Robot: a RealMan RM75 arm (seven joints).
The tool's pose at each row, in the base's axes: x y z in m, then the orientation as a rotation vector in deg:
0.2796, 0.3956, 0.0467, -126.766, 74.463, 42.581
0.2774, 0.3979, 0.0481, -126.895, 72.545, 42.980
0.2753, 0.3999, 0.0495, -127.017, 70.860, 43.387
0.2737, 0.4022, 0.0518, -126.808, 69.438, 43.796
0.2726, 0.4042, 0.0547, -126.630, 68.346, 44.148
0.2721, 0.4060, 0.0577, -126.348, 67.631, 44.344
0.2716, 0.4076, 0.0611, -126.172, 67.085, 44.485
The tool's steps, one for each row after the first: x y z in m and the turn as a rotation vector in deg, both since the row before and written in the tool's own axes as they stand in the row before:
-0.0033, 0.0008, 0.0009, -0.055, -0.820, -1.268
-0.0031, 0.0007, 0.0007, -0.101, -0.738, -1.102
-0.0036, 0.0000, 0.0002, 0.104, -0.816, -0.873
-0.0036, -0.0005, -0.0005, 0.066, -0.653, -0.660
-0.0033, -0.0009, -0.0008, 0.184, -0.497, -0.421
-0.0035, -0.0009, -0.0012, 0.113, -0.355, -0.329

